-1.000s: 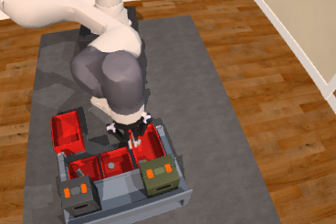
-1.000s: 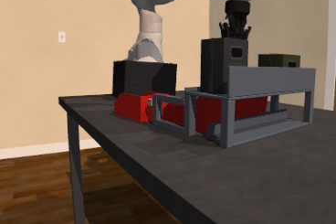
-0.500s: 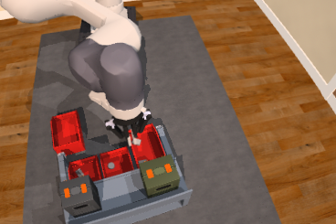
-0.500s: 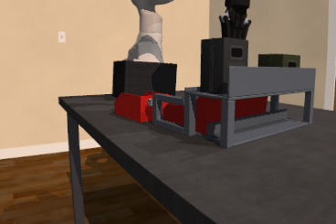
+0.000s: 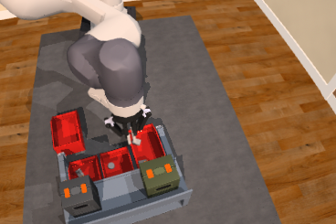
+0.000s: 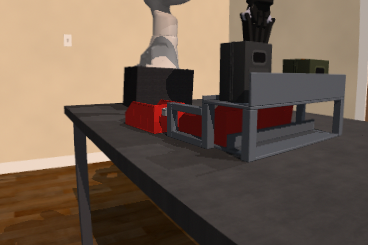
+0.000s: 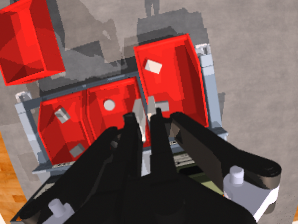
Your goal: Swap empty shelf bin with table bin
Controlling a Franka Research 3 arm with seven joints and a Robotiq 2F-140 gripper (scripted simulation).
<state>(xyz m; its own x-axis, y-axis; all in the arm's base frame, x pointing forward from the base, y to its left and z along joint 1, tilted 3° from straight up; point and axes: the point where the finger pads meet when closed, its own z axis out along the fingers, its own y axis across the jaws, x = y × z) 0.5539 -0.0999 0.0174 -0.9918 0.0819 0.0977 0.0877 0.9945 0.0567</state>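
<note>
Now: hand 180 mm above the shelf lip, 60 mm to the left of it and 60 mm past it. Also, from my hand: grey box: 200 mm to the right, 120 mm ahead, 30 mm below; then olive box: 140 mm ahead, 40 mm below, 30 mm to the left.
</note>
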